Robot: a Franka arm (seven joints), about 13 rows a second.
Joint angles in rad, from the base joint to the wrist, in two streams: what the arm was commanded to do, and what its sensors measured. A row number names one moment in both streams.
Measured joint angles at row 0:
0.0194, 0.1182, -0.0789, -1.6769, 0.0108, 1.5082, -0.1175
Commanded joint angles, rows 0 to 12:
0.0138, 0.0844, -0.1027, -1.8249, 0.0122, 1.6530, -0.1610
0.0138, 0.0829, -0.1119, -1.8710, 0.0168, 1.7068, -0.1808
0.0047, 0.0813, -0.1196, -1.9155, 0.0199, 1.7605, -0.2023
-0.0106, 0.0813, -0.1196, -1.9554, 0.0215, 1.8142, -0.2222
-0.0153, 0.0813, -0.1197, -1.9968, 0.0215, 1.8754, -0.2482
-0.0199, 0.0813, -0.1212, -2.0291, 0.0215, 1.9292, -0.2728
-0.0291, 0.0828, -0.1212, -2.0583, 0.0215, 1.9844, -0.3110
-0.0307, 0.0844, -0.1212, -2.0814, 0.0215, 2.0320, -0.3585
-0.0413, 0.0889, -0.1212, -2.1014, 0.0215, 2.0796, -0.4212
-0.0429, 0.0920, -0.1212, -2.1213, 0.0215, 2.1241, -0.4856
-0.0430, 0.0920, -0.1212, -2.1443, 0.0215, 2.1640, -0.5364
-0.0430, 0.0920, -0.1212, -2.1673, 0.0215, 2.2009, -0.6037
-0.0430, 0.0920, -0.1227, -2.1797, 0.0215, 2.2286, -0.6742
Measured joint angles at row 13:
-0.0360, 0.1182, -0.1250, -2.1301, 0.0118, 2.1704, -0.5563
